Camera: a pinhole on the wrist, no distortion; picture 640 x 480 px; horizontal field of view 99.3 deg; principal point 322.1 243.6 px. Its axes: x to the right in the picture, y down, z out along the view. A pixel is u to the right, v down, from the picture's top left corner.
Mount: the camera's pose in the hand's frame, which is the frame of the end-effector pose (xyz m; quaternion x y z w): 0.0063 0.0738 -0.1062 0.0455 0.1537 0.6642 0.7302
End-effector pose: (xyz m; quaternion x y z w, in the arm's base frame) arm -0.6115 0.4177 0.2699 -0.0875 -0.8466 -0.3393 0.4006
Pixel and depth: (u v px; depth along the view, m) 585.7 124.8 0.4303
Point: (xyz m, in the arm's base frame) -0.7296 0.8876 0.7007
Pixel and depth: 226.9 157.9 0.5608
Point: -1.1047 0.5954 0.2914
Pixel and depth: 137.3 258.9 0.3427
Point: -0.8642 0.4983 0.1497
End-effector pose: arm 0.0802 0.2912 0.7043 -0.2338 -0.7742 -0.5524 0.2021
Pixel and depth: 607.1 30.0 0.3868
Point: 0.0094 0.5958 1.2926
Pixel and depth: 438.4 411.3 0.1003
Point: 0.1776 0.3253 0.7967
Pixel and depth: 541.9 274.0 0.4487
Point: 0.2665 0.7062 1.0629
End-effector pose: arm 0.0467 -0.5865 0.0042 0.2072 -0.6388 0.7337 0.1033
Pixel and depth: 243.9 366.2 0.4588
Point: 0.1665 -0.9822 -0.0139
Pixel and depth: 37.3 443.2 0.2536
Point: 0.2462 -0.7756 0.0927
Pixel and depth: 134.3 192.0 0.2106
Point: -0.0004 -0.6944 0.0959
